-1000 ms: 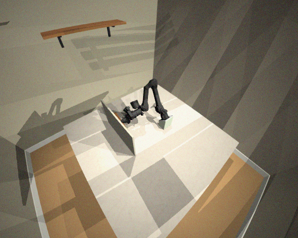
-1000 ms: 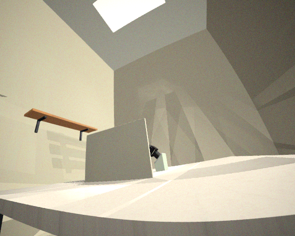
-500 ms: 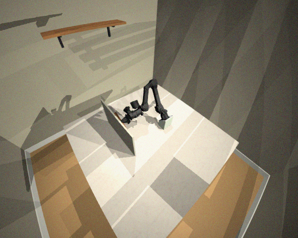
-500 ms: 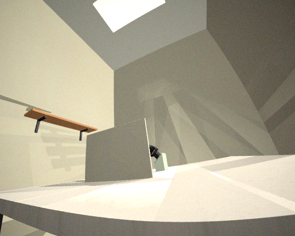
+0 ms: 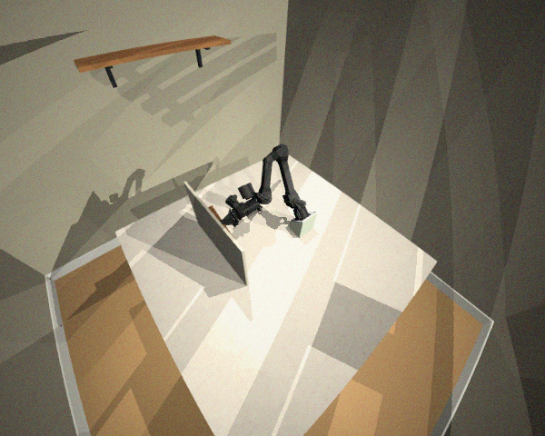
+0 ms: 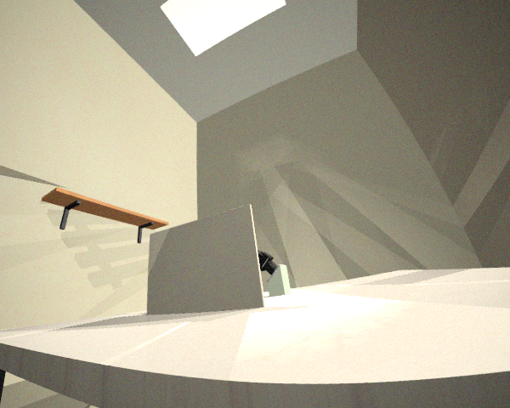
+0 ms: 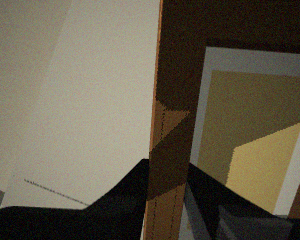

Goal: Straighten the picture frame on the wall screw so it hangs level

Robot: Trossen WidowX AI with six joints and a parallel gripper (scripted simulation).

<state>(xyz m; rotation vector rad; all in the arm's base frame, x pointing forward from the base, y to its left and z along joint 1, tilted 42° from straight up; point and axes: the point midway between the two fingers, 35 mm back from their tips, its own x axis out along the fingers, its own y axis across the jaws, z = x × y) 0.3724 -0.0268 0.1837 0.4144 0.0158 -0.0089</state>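
Right now my gripper tip is 20 mm to the left of the wooden picture frame and 50 mm above it. The rest, counted from my gripper tip: upright wall panel 20 mm ahead, 10 mm to the right, 70 mm below.
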